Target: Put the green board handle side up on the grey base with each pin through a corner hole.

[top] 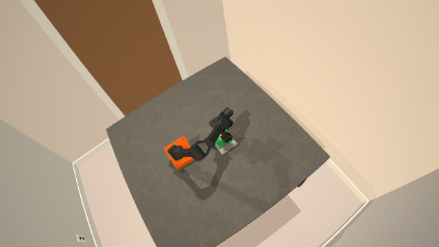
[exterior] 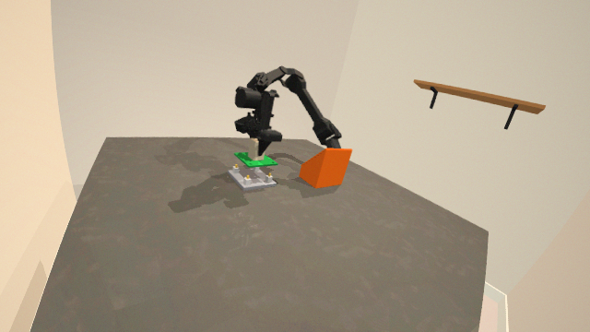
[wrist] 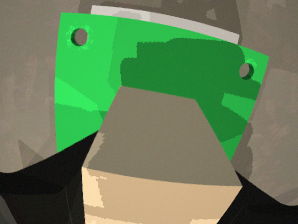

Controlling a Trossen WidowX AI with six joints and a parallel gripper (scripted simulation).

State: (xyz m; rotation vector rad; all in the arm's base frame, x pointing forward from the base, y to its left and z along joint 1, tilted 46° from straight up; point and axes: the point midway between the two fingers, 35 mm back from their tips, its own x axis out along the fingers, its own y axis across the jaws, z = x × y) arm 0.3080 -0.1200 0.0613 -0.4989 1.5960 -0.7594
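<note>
Right now the grey base is 100 mm below my gripper tip. Also, from my gripper tip: green board: right at my gripper tip.
</note>
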